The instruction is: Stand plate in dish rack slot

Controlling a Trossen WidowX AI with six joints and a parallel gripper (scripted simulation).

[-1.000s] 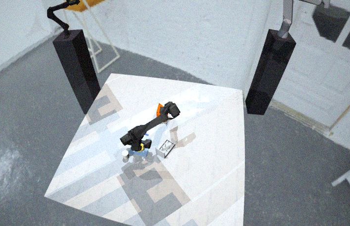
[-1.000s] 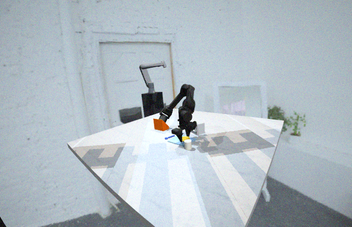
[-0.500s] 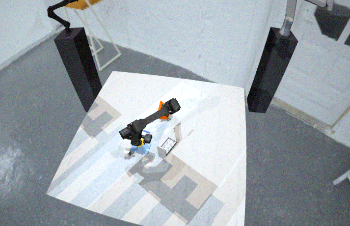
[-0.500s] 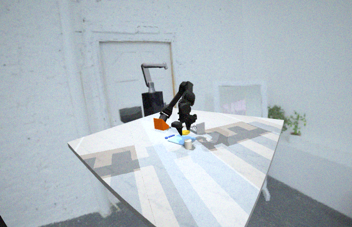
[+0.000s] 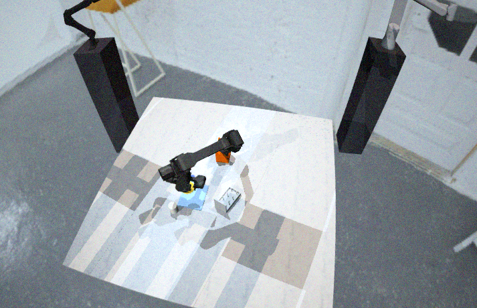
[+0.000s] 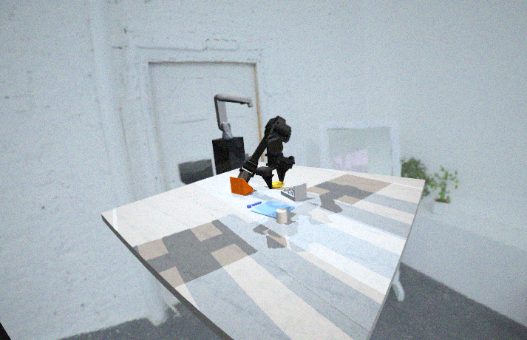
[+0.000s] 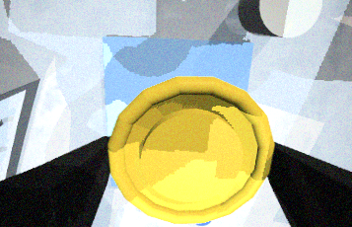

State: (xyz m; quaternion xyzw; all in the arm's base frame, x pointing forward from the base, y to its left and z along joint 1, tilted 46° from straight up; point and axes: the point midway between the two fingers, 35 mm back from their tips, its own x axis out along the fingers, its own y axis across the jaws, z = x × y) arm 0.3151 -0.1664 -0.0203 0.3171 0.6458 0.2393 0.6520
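The grey dish rack is 3 cm behind my gripper tip, 19 cm to the left of it and 9 cm below it. Also, from my gripper tip: blue utensil (14 cm behind, 11 cm below); white cup (7 cm ahead, 8 cm to the right, 9 cm below); yellow plate (1 cm above).
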